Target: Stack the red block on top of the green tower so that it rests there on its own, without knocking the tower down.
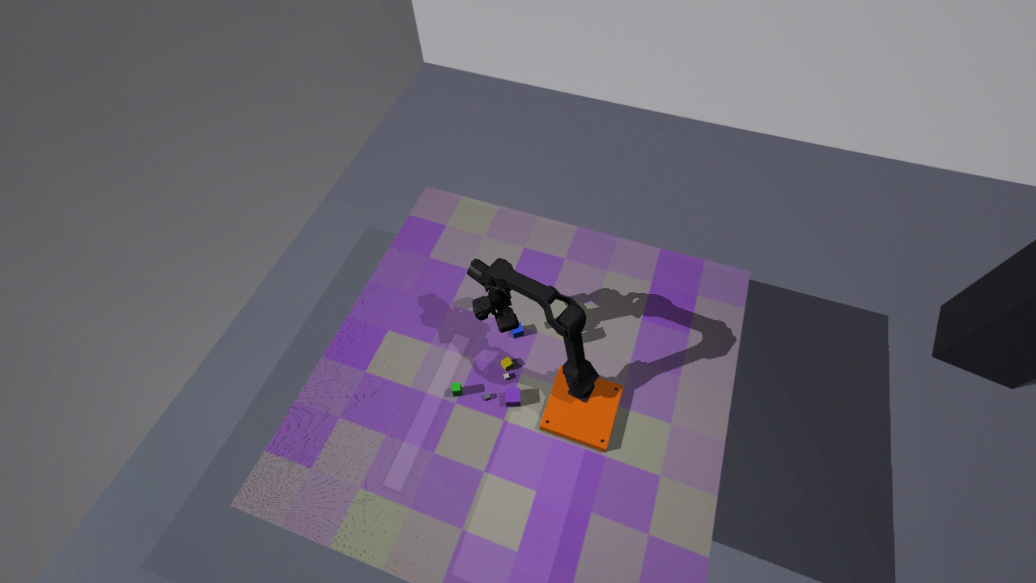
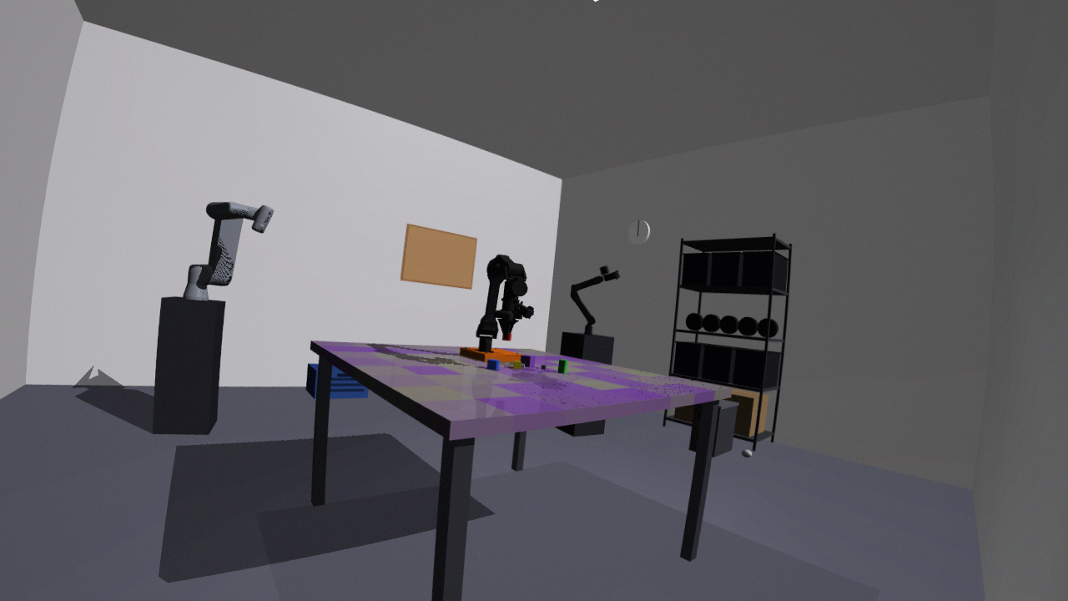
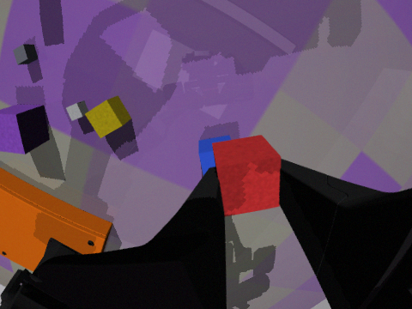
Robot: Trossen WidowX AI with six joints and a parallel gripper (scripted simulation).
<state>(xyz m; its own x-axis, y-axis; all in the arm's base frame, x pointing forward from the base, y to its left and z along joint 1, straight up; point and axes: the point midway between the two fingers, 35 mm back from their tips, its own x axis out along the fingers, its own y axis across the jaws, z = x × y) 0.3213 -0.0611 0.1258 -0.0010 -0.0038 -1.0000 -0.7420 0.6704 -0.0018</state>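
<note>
Right now the blue block is 4 cm behind my gripper tip, 3 cm to the right of it and 11 cm below it. From my gripper tip the other things lie so: yellow block (7 cm behind, 9 cm to the left, 11 cm below); red block (right at my gripper tip); purple block (15 cm behind, 19 cm to the left, 10 cm below).
</note>
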